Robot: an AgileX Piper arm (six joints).
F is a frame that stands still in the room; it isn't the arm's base.
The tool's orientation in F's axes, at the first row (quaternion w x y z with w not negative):
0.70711, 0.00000, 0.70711, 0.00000
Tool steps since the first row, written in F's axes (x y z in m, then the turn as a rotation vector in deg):
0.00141, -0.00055, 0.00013, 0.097, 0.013, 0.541
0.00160, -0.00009, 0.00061, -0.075, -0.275, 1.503
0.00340, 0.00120, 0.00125, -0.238, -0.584, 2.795
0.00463, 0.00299, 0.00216, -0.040, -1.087, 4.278
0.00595, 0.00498, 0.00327, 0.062, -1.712, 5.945
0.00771, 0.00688, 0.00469, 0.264, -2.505, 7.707
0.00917, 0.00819, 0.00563, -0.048, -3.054, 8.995
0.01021, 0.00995, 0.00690, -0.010, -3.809, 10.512
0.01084, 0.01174, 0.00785, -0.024, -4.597, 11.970
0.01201, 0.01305, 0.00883, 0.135, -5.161, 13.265
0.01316, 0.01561, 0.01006, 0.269, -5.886, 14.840
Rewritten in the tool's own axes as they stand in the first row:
-0.00013, -0.00055, 0.00141, -0.541, 0.013, 0.097
-0.00061, -0.00009, 0.00160, -1.503, -0.275, -0.075
-0.00125, 0.00120, 0.00340, -2.795, -0.584, -0.238
-0.00216, 0.00299, 0.00463, -4.278, -1.087, -0.040
-0.00327, 0.00498, 0.00595, -5.945, -1.712, 0.062
-0.00469, 0.00688, 0.00771, -7.707, -2.505, 0.264
-0.00563, 0.00819, 0.00917, -8.995, -3.054, -0.048
-0.00690, 0.00995, 0.01021, -10.512, -3.809, -0.010
-0.00785, 0.01174, 0.01084, -11.970, -4.597, -0.024
-0.00883, 0.01305, 0.01201, -13.265, -5.161, 0.135
-0.01006, 0.01561, 0.01316, -14.840, -5.886, 0.269

